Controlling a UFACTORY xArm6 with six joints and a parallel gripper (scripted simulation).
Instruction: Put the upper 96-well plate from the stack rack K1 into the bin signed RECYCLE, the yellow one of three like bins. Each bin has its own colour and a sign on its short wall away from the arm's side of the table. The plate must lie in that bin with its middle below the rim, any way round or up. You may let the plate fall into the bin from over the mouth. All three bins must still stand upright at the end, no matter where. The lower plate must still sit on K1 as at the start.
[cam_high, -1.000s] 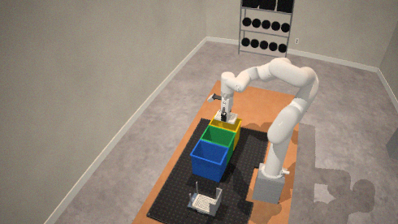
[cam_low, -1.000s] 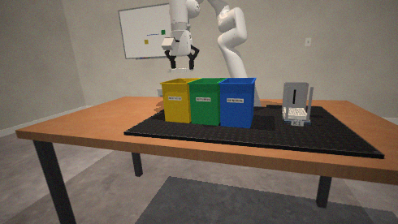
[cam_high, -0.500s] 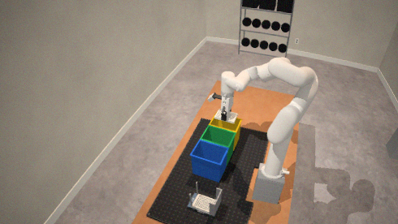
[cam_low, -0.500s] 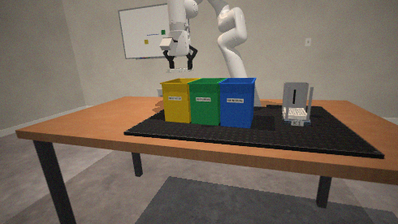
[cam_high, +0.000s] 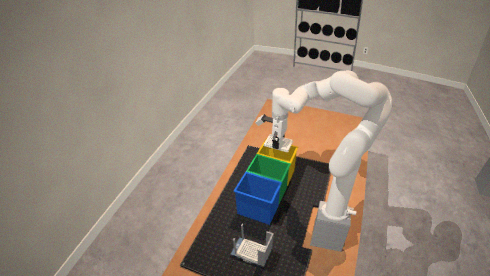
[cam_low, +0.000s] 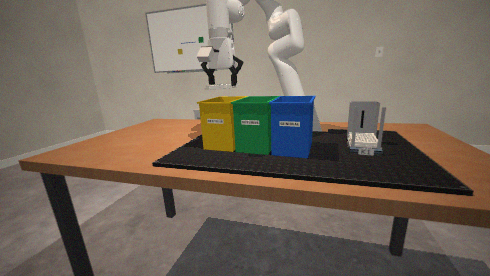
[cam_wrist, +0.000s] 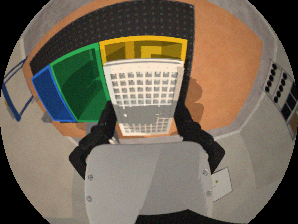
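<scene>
Now: hand 150 mm above the yellow bin. From my hand the other things lie so: white 96-well plate (10 mm below); blue bin (260 mm to the left, 150 mm below, 20 mm ahead); green bin (150 mm below, 130 mm to the left, 10 mm ahead).
</scene>
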